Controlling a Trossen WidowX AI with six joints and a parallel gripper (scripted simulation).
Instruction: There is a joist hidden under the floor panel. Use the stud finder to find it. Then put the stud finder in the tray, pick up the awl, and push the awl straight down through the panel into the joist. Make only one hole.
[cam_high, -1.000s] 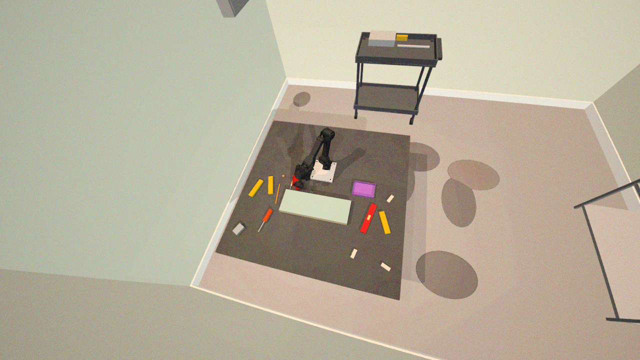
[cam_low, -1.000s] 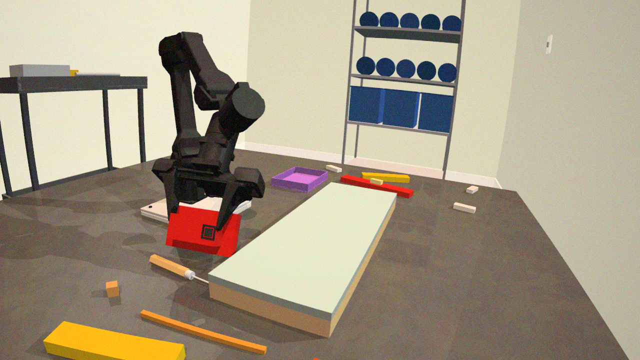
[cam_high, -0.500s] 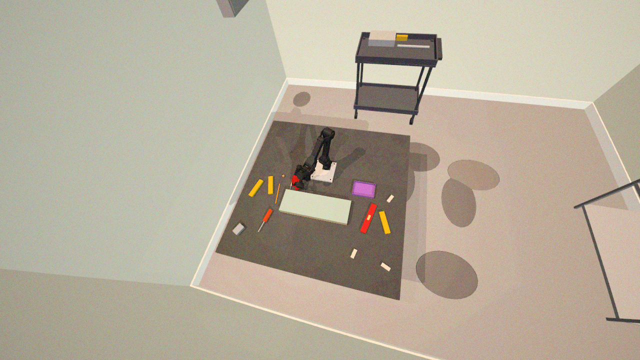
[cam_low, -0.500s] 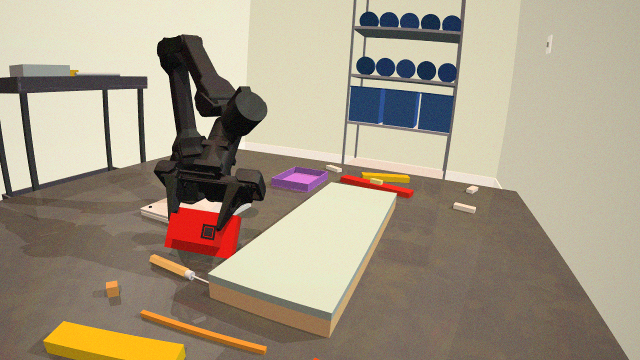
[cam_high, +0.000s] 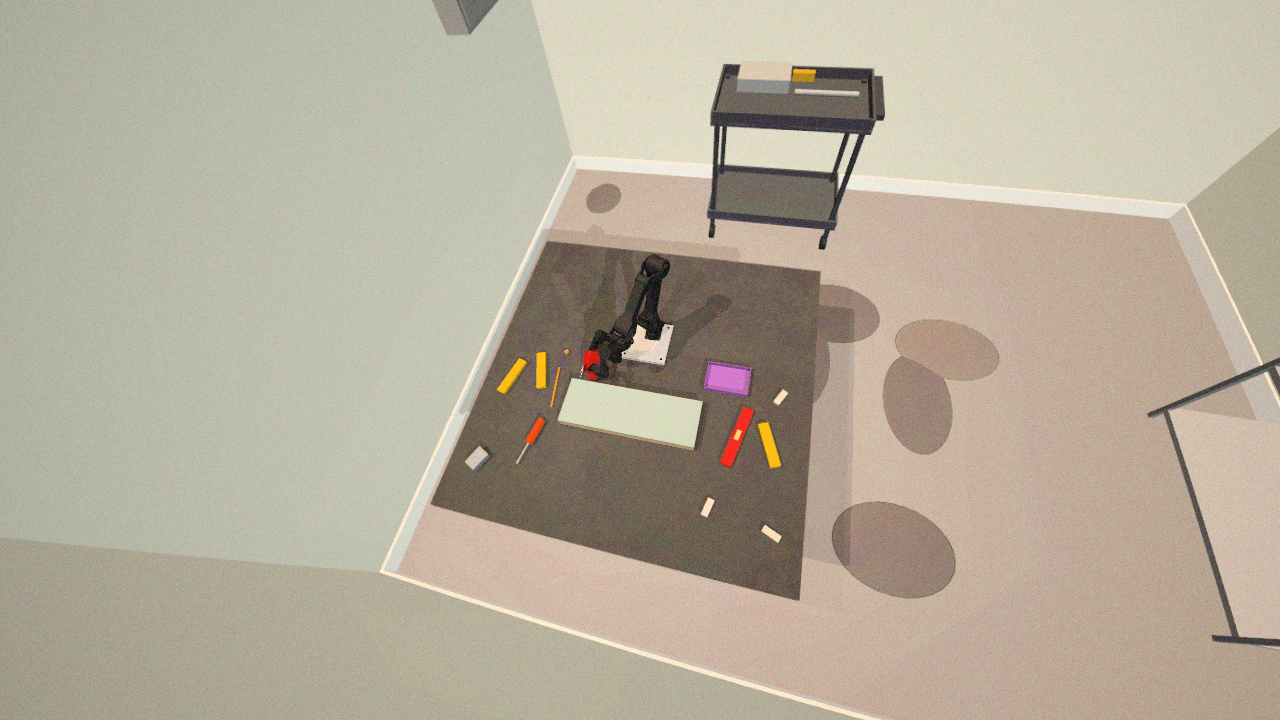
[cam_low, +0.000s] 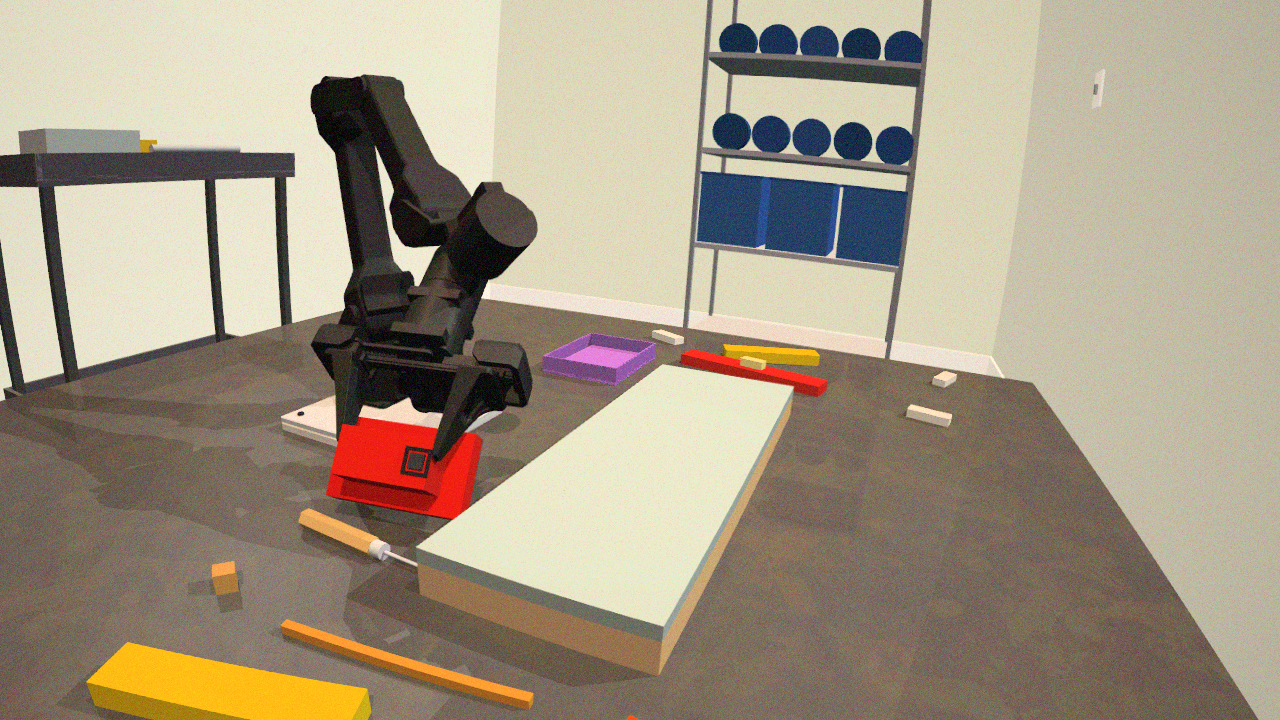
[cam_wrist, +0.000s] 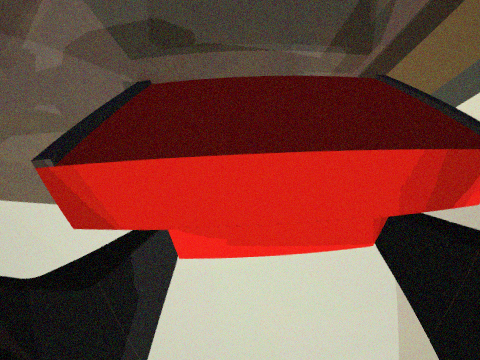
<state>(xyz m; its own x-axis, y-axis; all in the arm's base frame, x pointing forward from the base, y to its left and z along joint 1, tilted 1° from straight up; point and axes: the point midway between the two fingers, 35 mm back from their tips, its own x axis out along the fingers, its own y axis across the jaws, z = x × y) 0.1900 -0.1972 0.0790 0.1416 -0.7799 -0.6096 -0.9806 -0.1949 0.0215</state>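
Now: the awl 7 cm below my gripper tip and 3 cm to the right of it. The rest, counted from my gripper tip: small orange cube: 12 cm to the right, 7 cm below, 6 cm behind; then red stud finder: 1 cm below, 1 cm ahead; then square indicator light: 3 cm ahead.
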